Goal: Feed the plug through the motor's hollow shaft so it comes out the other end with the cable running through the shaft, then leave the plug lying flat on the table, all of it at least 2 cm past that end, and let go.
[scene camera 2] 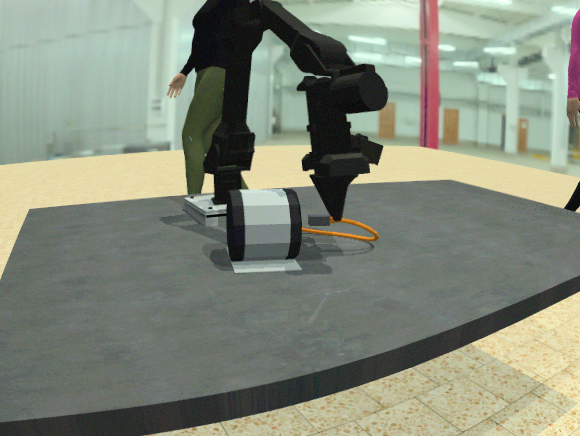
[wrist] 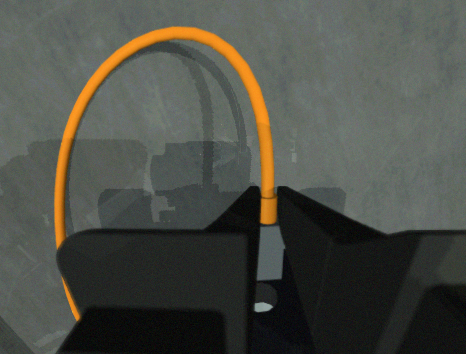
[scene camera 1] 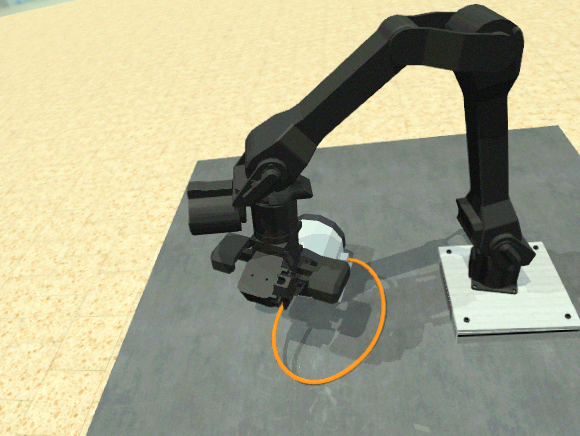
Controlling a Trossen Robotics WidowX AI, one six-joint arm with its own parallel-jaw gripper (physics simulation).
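Places are measured from the arm's base along level axes (x ahead, y left, z up), in centimetres.
Pixels of known places: gripper, fingertip midpoint: (scene camera 2: 336, 220) (wrist: 267, 195) (scene camera 1: 282, 306); arm's base, link origin: (scene camera 1: 493, 276).
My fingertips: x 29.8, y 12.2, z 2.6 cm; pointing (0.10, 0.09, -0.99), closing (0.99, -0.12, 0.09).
Observation:
Ahead of a thing's pixels: the offset from my fingertips to its middle. "pt": to the spot under its first point. Level surfaces: height alone.
The motor @[dx -1.4, dy -11.1, dz -0.6 cm] (scene camera 1: 320, 237) (scene camera 2: 266, 215), a pale drum with dark end rings, lies on its side on a light base plate. The gripper (scene camera 1: 285, 306) (scene camera 2: 338, 219) (wrist: 268, 191) is shut on the grey plug @[dx -0.3, dy -2.7, dz +0.1 cm] (scene camera 2: 318, 220) (wrist: 270, 252) near its cable end. The plug is level, above the table, pointing at the motor's end ring with a small gap in scene camera 2. In the wrist view, a round opening @[pt dx -0.5, dy -7.3, dz -1.4 cm] (wrist: 265, 294) with a bright crescent shows just beyond the plug's front. The orange cable (scene camera 1: 384, 305) (scene camera 2: 376, 235) (wrist: 61, 190) loops from the motor's side to the plug. Scene camera 1 hides the plug.
The arm's white base plate (scene camera 1: 510, 315) (scene camera 2: 206, 212) stands on the dark grey table @[dz -5.7 cm] (scene camera 1: 215, 390) (scene camera 2: 150, 340). The cable loop bows out on the gripper's side of the motor, with its shadow on the table below. The table's edge (scene camera 2: 350, 362) shows in scene camera 2.

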